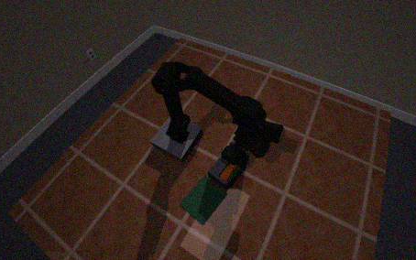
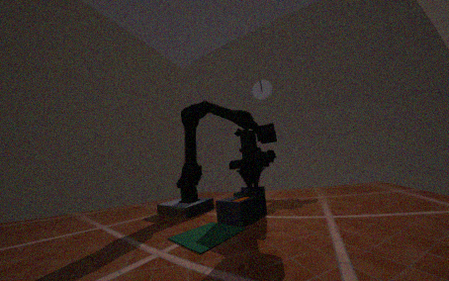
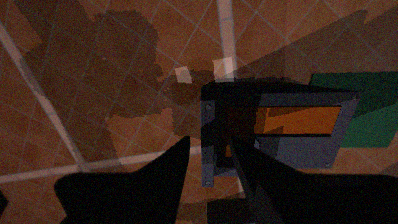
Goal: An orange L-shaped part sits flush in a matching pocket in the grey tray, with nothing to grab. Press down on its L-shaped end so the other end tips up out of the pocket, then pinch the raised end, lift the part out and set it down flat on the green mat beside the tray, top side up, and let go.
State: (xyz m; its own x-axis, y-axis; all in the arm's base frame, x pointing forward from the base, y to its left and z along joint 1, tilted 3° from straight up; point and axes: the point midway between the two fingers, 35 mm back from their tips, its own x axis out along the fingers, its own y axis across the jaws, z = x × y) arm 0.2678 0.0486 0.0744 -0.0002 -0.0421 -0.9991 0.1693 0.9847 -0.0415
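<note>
Right now the orange L-shaped part is 1 cm behind my gripper tip, 6 cm to the right of it and 3 cm below it. The rest, counted from my gripper tip: green mat (4 cm behind, 22 cm to the right, 10 cm below).
</note>
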